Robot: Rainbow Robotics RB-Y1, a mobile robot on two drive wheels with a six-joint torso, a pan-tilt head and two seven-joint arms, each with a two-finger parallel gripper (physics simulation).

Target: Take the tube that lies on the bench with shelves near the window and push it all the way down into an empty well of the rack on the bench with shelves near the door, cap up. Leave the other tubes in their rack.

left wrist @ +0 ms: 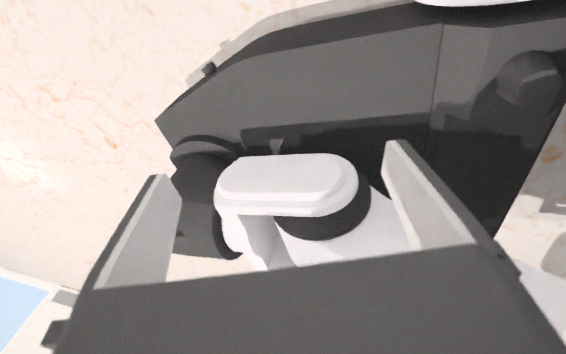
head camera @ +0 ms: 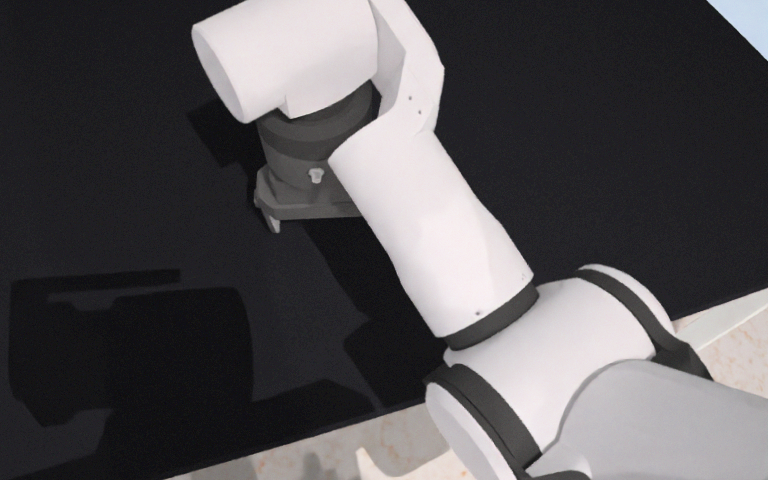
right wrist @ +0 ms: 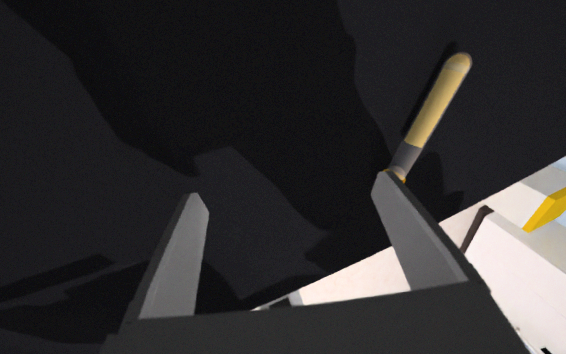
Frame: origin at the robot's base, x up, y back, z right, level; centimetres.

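Seen in the pictures: left gripper, fingertip midpoint: (left wrist: pixel 276 172); right gripper, fingertip midpoint: (head camera: pixel 327 222) (right wrist: pixel 288 193).
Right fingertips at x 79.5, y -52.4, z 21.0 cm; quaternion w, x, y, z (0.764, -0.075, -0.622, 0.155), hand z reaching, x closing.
A point is followed by its place in that frame.
The tube (right wrist: pixel 434 107) @(x 77.6, y -51.4, z 32.3 cm) lies on the black bench top in the right wrist view, upper right. Its body is yellow with a grey band, its rounded end points up and right, and its orange cap end is mostly hidden behind the tip of the right-hand finger. The tube does not show in the head view. My right gripper (head camera: pixel 322 226) @(x 79.4, y -52.4, z 21.0 cm) (right wrist: pixel 288 193) @(x 79.4, y -52.4, z 21.0 cm) is open and empty, above the bench, with the tube outside the space between its fingers. My left gripper (left wrist: pixel 276 172) @(x 44.1, y 19.7, z -25.1 cm) is open and empty, away from the bench. The rack does not show.
The black bench top (head camera: pixel 623 169) @(x 76.2, y -52.0, z 66.6 cm) (right wrist: pixel 280 75) @(x 76.3, y -57.5, z 23.7 cm) has its near edge running slantwise, with pale floor (head camera: pixel 385 447) @(x 0.1, y -40.9, z 40.8 cm) beyond it. White robot parts with a yellow piece (right wrist: pixel 546 210) @(x 44.6, y 119.4, z 177.6 cm) show at lower right of the right wrist view. The robot's dark grey body (left wrist: pixel 340 80) @(x 16.9, y 19.4, z -17.4 cm) is near my left gripper.
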